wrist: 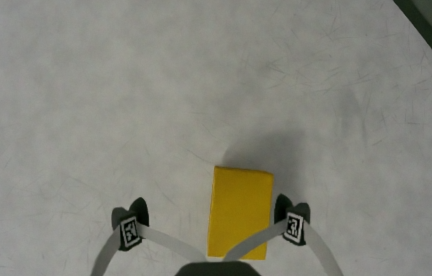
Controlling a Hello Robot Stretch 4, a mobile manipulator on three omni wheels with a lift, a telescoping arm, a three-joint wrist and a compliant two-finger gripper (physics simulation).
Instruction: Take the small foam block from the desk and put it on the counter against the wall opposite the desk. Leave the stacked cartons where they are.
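Places are measured from the robot's base along level axes (x right, y back, z down), in metres.
Pixels of known places: hand, tool point: (211,217).
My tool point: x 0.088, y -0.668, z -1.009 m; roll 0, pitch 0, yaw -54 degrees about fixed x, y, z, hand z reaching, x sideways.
Observation:
Behind a point stands the place of what it marks.
A yellow foam block (240,212) {x 0.111, y -0.689, z -0.967 m} lies on the light grey surface in the lower middle of the wrist view, its long side running up and down the picture. My gripper (211,220) {x 0.088, y -0.668, z -1.009 m} is open above it. The right fingertip shows close beside the block's right edge, and the left fingertip stands well apart from its left edge. Part of the right finger's strip crosses the block's lower end. I cannot tell how high the fingertips are over the surface. The counter and the stacked cartons do not show in this view.
The grey surface (125,100) {x -0.065, y -0.658, z -0.922 m} has scratches and faint smudges. Its dark green edge (417,22) {x 0.080, y -1.081, z -0.875 m} cuts across the top right corner. A soft shadow falls above and to the right of the block.

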